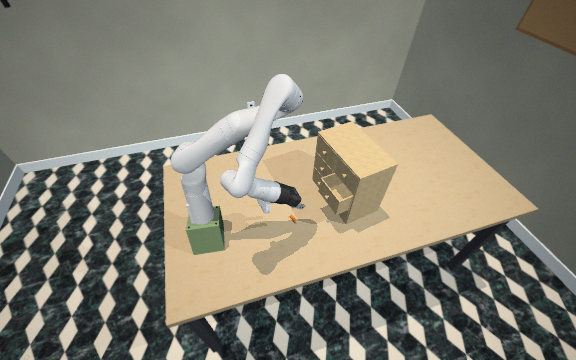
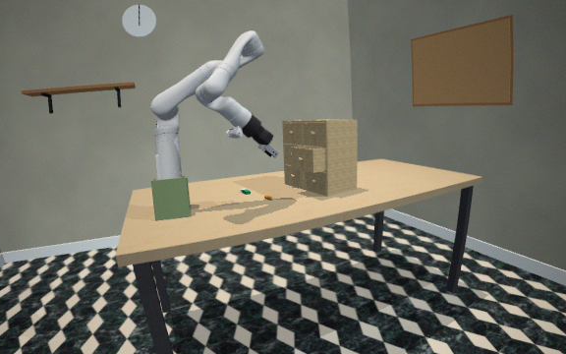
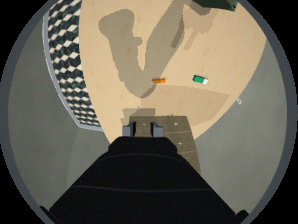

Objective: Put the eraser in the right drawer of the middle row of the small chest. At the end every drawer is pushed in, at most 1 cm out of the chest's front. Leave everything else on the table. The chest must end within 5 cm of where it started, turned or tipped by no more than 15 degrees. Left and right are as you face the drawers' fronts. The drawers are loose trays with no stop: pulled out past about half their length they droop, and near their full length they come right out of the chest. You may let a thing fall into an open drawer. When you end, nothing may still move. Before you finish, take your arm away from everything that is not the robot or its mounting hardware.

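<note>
The green eraser lies 21 cm to the left of my hand, 19 cm below it and 7 cm behind it. Round my hand: small orange object (19 cm below, 5 cm to the left).
</note>
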